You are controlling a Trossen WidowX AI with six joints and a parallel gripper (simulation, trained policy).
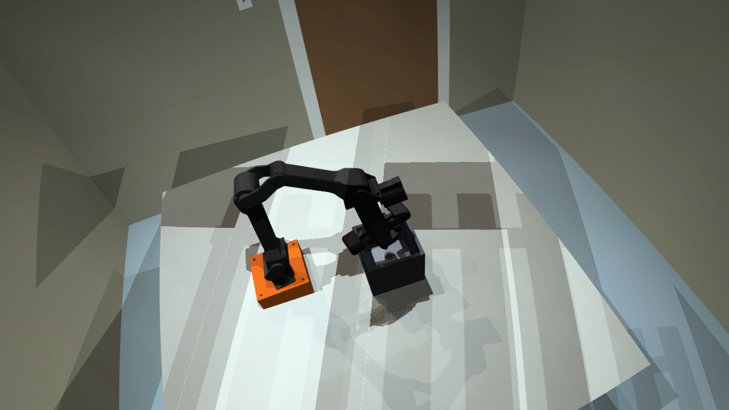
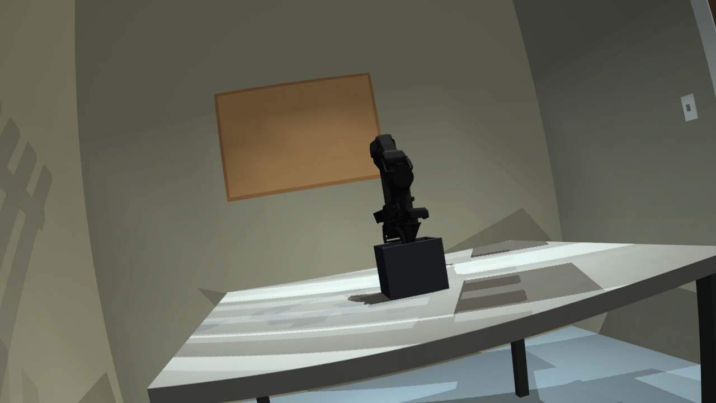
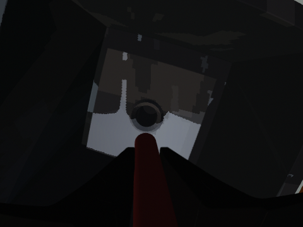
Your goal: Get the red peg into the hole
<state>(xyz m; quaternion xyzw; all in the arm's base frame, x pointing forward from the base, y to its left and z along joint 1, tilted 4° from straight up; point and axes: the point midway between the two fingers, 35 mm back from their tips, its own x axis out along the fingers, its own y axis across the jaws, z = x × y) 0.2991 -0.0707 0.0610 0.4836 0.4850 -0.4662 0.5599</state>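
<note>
Now: the pale plate 7 cm below my gripper tip, 1 cm to the right of it and 1 cm ahead of it. From my gripper tip the other things lie so: red peg (2 cm above).
</note>
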